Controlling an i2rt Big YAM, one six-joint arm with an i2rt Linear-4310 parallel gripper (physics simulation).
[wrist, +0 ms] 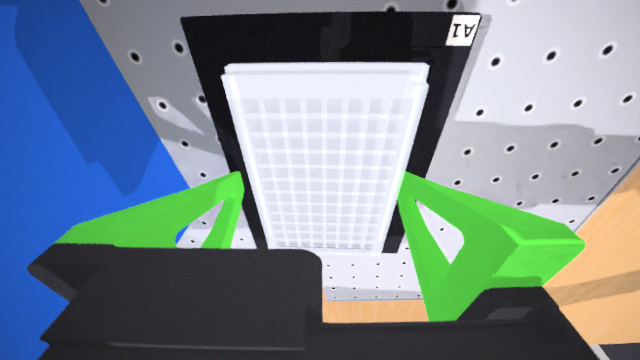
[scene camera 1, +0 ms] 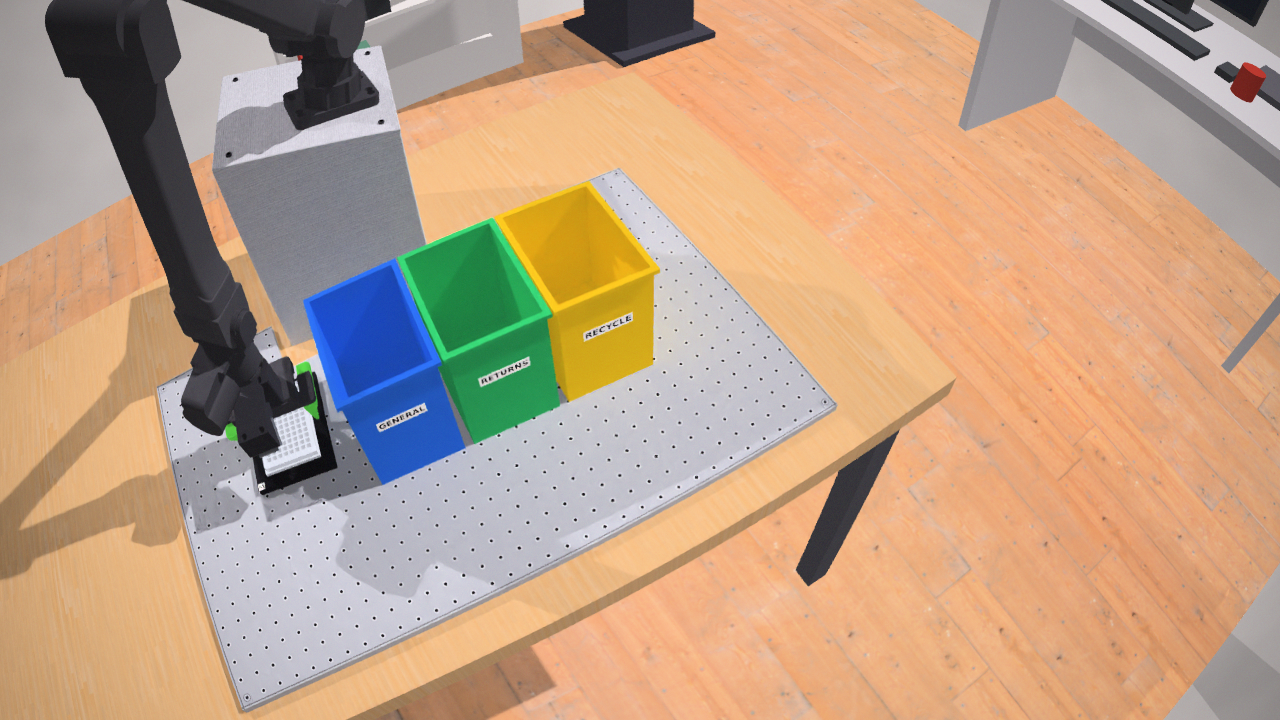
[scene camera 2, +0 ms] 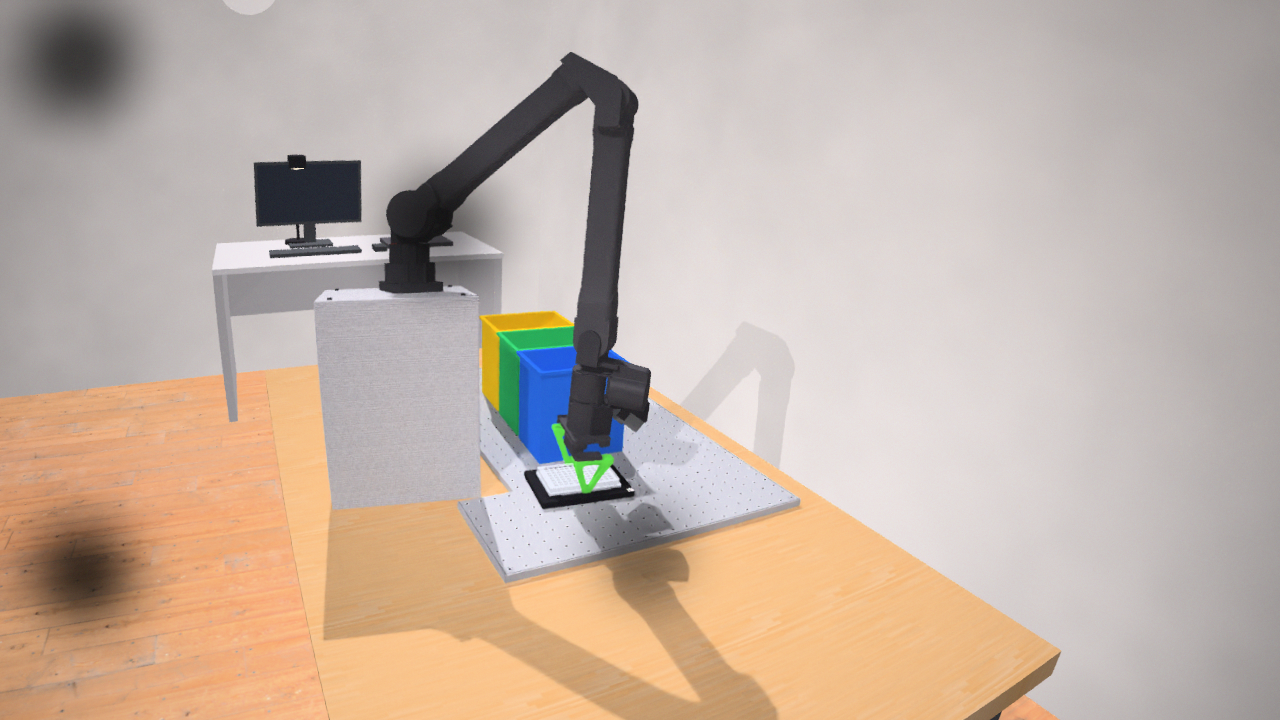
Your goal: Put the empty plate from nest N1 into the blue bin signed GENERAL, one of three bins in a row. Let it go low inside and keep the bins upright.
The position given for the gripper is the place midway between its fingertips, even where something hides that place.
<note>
In view: the gripper (scene camera 2: 577, 478), a white gridded plate (scene camera 1: 296, 429), a blue general bin (scene camera 1: 381, 366), a yellow recycle bin (scene camera 1: 598, 281), a green returns bin (scene camera 1: 488, 323) and a black nest (scene camera 1: 307, 470).
The white gridded plate is seen too in the wrist view (wrist: 326, 144) and in scene camera 2 (scene camera 2: 561, 479). The blue general bin is seen too in the wrist view (wrist: 84, 148) and in scene camera 2 (scene camera 2: 545, 375). The yellow recycle bin also shows in scene camera 2 (scene camera 2: 491, 324). The wrist view misses the yellow recycle bin: it is out of frame. The wrist view does not show the green returns bin: it is out of frame.
</note>
